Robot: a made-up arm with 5 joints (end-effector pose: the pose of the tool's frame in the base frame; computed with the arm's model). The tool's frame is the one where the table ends.
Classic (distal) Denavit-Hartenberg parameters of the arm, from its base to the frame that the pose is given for. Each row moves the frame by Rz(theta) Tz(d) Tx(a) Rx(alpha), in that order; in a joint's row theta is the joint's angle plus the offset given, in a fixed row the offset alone. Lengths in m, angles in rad.
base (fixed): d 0; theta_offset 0; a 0; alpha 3.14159
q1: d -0.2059; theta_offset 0; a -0.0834; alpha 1.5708
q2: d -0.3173; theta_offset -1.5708; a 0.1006; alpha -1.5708
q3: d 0; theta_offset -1.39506; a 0.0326; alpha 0
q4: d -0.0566; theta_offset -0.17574; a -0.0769; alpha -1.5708
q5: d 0; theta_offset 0.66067; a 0.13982; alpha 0
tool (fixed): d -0.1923; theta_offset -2.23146; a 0; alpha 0
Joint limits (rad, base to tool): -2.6..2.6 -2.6..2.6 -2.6..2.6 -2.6..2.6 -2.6..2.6
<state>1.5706 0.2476 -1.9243 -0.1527 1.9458</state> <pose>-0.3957 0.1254 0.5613 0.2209 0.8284 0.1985 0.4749</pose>
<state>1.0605 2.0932 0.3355 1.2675 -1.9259</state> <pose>-0.1056 -0.0070 0.0955 -0.0739 -0.6975 0.3953 0.5931</pose>
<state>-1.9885 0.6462 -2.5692 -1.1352 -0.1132</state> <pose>0.2622 0.0859 0.4944 0.3761 0.8344 0.0318 0.4017</pose>
Working (the frame after each row of the table, in the pose's form):
after base (fixed): 0.0000 0.0000 0.0000 1.0000 0.0000 0.0000 0.0000
after q1: 0.0338 -0.0762 0.2059 -0.3855 -0.5928 0.5928 0.3855
after q2: 0.2993 0.1079 0.2862 -0.4879 -0.7503 -0.2431 0.3739
after q3: 0.3265 0.1053 0.2685 -0.8828 0.1472 0.2455 0.3724
after q4: 0.2954 0.0151 0.2698 0.8729 0.2751 0.3209 0.2438
after q5: 0.3957 0.0380 0.3645 0.9148 0.0289 0.3748 0.1480

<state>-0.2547 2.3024 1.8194 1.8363 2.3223</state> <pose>0.3207 -0.1626 -0.0051 0.0021 -0.4573 -0.3455 0.8194</pose>
Working (the frame after each row of the table, in the pose's form):
after base (fixed): 0.0000 0.0000 0.0000 1.0000 0.0000 0.0000 0.0000
after q1: -0.0807 -0.0210 0.2059 -0.7014 -0.0898 0.0898 0.7014
after q2: 0.0717 -0.3092 0.1387 0.9263 0.1186 -0.3548 0.0454
after q3: 0.0965 -0.3166 0.1188 0.9305 -0.0791 -0.3373 0.1191
after q4: 0.1434 -0.2352 0.1357 0.1697 -0.4247 -0.6221 0.6355
after q5: 0.1763 -0.1024 0.1068 -0.4099 -0.2029 0.5842 0.6705

